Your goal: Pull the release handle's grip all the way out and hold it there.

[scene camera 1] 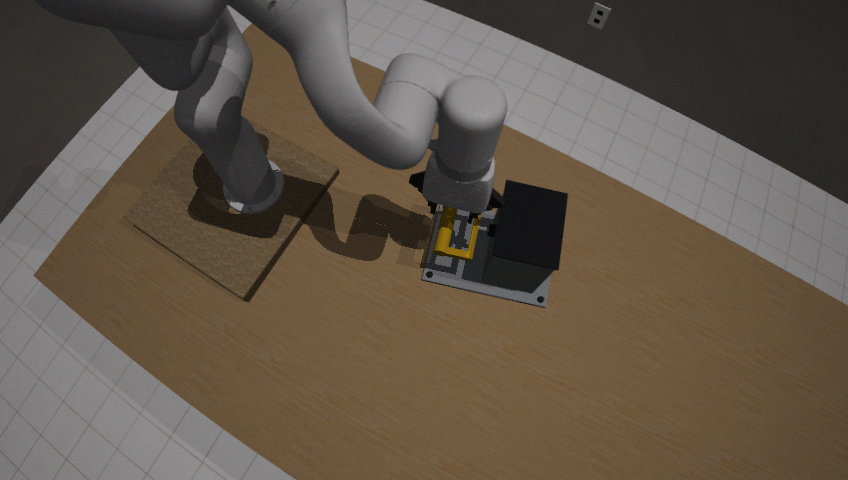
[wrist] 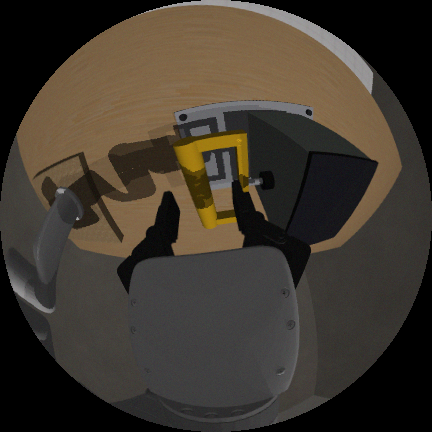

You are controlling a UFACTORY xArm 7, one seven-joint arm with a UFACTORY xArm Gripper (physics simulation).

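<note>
The release handle is a yellow rectangular frame. Its thick round grip [scene camera 1: 442, 240] [wrist: 191, 161] is on the side away from the dark box [scene camera 1: 529, 224] [wrist: 334, 192]. The thinner far bar [wrist: 243, 152] runs nearer the box, beside a short metal pin with a black knob [scene camera 1: 492, 230] [wrist: 267, 180]. My gripper [scene camera 1: 452, 214] [wrist: 202, 195] is open and holds nothing. In the wrist view one fingertip is left of the grip, and the other is right of it, over the frame's opening near the far bar. Whether either finger touches the handle cannot be told.
The box and handle stand on a grey base plate [scene camera 1: 484, 290] [wrist: 245, 106] with dark holes at its corners. A square brown board [scene camera 1: 196, 237] lies under the arm's base on the wooden table [scene camera 1: 368, 356] [wrist: 150, 65].
</note>
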